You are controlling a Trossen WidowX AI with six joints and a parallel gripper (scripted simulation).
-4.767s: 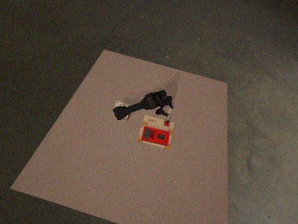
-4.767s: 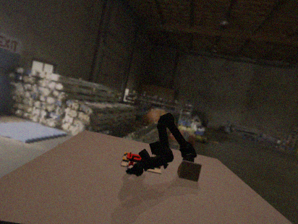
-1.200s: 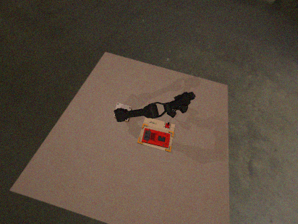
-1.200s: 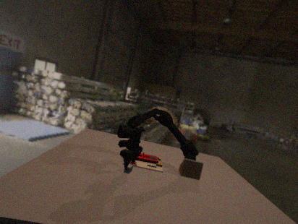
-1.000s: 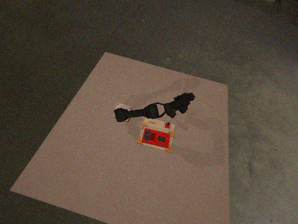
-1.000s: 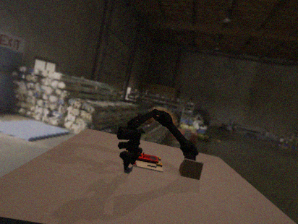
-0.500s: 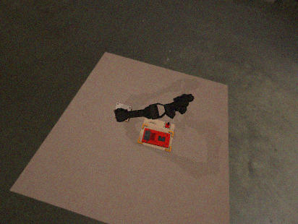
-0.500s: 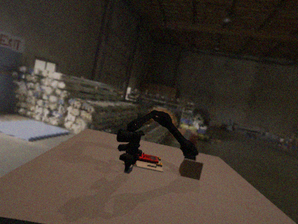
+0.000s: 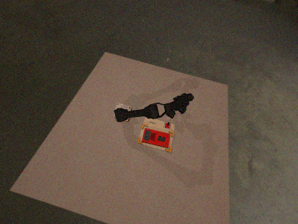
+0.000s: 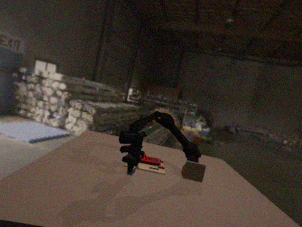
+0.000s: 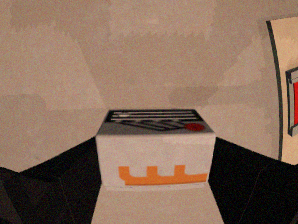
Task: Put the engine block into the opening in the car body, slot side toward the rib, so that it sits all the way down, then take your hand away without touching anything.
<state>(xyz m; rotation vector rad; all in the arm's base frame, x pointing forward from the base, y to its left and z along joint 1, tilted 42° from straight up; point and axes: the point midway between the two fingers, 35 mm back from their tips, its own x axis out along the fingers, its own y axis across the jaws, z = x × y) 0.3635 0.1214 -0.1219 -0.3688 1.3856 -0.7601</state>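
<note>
My gripper tip is now 10 mm past the dark post, 120 mm to the left of it and 20 mm below it. From my gripper tip the other things lie so: engine block: right at my gripper tip.
</note>
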